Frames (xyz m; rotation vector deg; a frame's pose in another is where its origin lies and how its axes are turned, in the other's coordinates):
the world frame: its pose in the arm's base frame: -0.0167 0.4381 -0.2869 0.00 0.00 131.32
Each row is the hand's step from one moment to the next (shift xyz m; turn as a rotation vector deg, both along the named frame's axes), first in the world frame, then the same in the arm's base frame.
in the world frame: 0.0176 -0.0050 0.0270 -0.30 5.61 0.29
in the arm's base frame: -0.0079 0.0165 0.0270 -4.02 -3.93 0.29
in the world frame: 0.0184 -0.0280 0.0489 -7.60 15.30 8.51
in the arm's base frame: 0.0089 0.0323 0.0489 -6.47 -15.81 8.51
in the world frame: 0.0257 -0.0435 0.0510 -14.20 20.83 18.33
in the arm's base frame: 0.0157 0.0480 0.0510 -6.27 -24.42 18.33
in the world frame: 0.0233 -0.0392 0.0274 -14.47 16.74 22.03
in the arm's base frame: 0.0141 0.0434 0.0274 -3.02 -21.92 22.03
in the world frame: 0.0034 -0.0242 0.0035 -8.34 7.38 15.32
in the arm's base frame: 0.0159 0.0185 0.0035 -0.04 -11.14 15.32
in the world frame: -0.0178 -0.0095 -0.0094 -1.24 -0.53 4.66
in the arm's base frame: 0.0189 -0.0071 -0.0094 1.22 -0.58 4.66
